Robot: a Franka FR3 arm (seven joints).
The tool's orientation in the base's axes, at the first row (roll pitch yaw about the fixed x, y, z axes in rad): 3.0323, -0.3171, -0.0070
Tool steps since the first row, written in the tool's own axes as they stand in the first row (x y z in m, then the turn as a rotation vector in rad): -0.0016, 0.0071, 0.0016, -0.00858, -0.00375, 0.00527; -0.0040, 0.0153, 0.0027, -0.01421, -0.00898, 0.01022; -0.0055, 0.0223, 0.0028, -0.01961, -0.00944, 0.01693; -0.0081, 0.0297, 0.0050, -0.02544, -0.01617, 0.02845
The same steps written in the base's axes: -0.0013, -0.0072, -0.0013, -0.00637, 0.00320, -0.00804; -0.0036, -0.0155, -0.0022, -0.00997, 0.00788, -0.01501; -0.0053, -0.0224, -0.0020, -0.01301, 0.00763, -0.02308; -0.0074, -0.0300, -0.0042, -0.01471, 0.01307, -0.03648
